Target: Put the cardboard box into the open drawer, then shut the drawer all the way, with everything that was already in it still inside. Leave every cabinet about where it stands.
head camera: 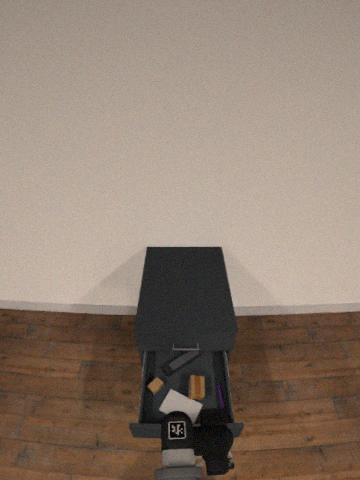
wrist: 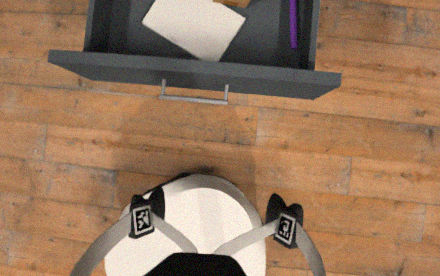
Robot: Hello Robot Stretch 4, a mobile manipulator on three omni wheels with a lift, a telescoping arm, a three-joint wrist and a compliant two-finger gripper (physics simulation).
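Frame: origin at the robot's base, x ahead, y left, z up, level; millimetres.
Seen in the pictures: hand at its tool point: (wrist: 215, 212).
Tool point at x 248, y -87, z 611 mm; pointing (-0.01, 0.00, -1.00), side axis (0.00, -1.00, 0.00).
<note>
A point is followed by its place in that frame.
The cardboard box (head camera: 197, 387) {x 577, y -93, z 419 mm} lies inside the open drawer (head camera: 142, 430) {x 407, y 126, z 444 mm} (wrist: 125, 67) {x 404, y 55, z 468 mm}, right of its middle; a small edge of the box (wrist: 231, 2) {x 543, y -87, z 383 mm} shows at the top of the wrist view. The drawer is pulled well out of the dark cabinet (head camera: 186, 295) {x 919, y -66, z 618 mm}. Its front handle (wrist: 194, 100) {x 369, y -36, z 409 mm} shows in the wrist view. My gripper (wrist: 216, 206) {x 248, y -87, z 611 mm} is open and empty, its fingers apart in front of the drawer and clear of the handle. In the head view the wrist hides the gripper's fingertips and part of the drawer front.
In the drawer lie a dark grey flat object (head camera: 181, 362) {x 714, y -33, z 385 mm}, a small tan block (head camera: 155, 384) {x 609, y 84, z 394 mm}, a white flat item (head camera: 180, 404) {x 526, y -19, z 374 mm} (wrist: 195, 25) {x 506, y -26, z 373 mm} and a purple stick (head camera: 220, 396) {x 549, y -190, z 375 mm} (wrist: 293, 25) {x 511, y -194, z 376 mm}. A wall stands behind the cabinet. A white rounded base (wrist: 200, 215) {x 125, y -32, z 187 mm} shows below the fingers.
</note>
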